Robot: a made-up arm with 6 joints.
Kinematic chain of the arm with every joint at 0, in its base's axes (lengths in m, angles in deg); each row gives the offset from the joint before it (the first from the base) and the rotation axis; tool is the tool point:
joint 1: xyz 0 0 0.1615 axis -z
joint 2: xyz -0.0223 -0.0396 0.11 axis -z
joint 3: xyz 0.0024 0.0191 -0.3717 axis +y
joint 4: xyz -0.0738 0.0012 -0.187 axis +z
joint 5: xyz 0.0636 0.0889 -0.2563 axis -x
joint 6: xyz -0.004 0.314 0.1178 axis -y
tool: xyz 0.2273 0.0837 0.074
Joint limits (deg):
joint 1: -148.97..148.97
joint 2: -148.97..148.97
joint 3: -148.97..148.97
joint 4: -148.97..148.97
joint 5: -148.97..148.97
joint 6: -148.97..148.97
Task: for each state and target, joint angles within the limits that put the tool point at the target. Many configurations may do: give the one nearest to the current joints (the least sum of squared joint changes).
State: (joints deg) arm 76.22 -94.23 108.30 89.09 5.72 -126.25
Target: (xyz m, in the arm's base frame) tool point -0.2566 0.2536 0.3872
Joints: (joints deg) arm 82.43 -88.00 96.59 60.40 -44.56 -119.15
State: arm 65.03 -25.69 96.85 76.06 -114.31 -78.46
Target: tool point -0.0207 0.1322 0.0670
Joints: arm 54.98 -33.77 90.07 85.91 -104.54 -96.10
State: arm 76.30 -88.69 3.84 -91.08 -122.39 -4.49
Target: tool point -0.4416 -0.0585 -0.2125
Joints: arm 95.16 -73.19 3.98 -100.65 -111.95 -6.69
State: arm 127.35 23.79 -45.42 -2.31 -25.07 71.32
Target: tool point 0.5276 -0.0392 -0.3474
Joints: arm 107.35 -2.30 -30.66 16.98 11.44 75.91
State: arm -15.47 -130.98 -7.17 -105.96 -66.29 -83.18
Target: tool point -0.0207 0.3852 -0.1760
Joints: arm -7.55 -123.86 -23.98 -109.48 -49.88 -80.28
